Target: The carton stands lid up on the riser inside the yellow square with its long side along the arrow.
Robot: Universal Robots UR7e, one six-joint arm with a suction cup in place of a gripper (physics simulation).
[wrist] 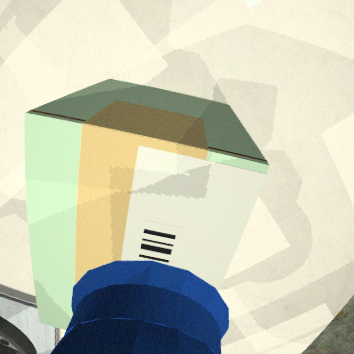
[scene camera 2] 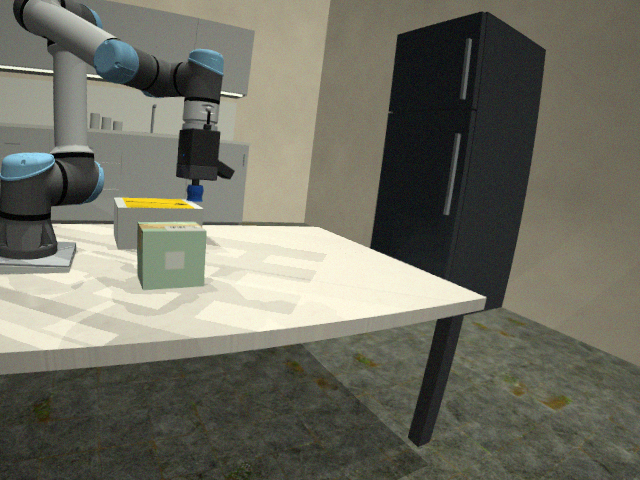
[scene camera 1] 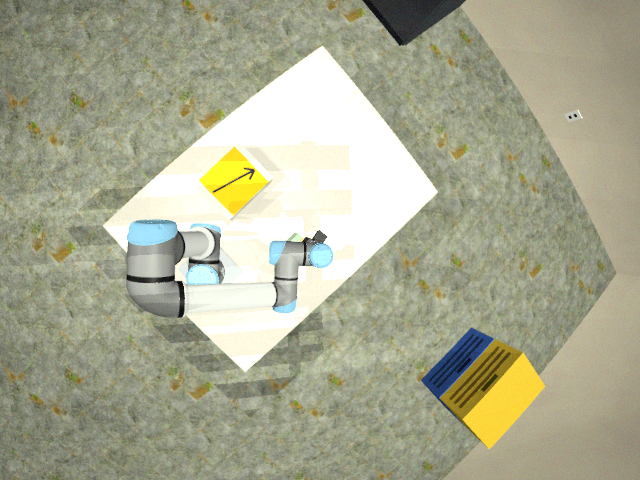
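Observation:
The green carton stands upright on the table, apart from the riser. Its upper face bears orange tape and a white label with a barcode; a dark seam runs along one upper edge. In scene camera 1 the arm hides most of it. The pale grey riser bears a yellow square with a black arrow. My blue suction cup points down above the carton's level, with a visible gap and nothing on it. The arm hides the cup in scene camera 1.
The white table carries the arm's base on a grey plate at the left. A black fridge stands beyond the table. A blue and yellow box-shaped unit stands on the floor. Grey kitchen cabinets are behind the arm.

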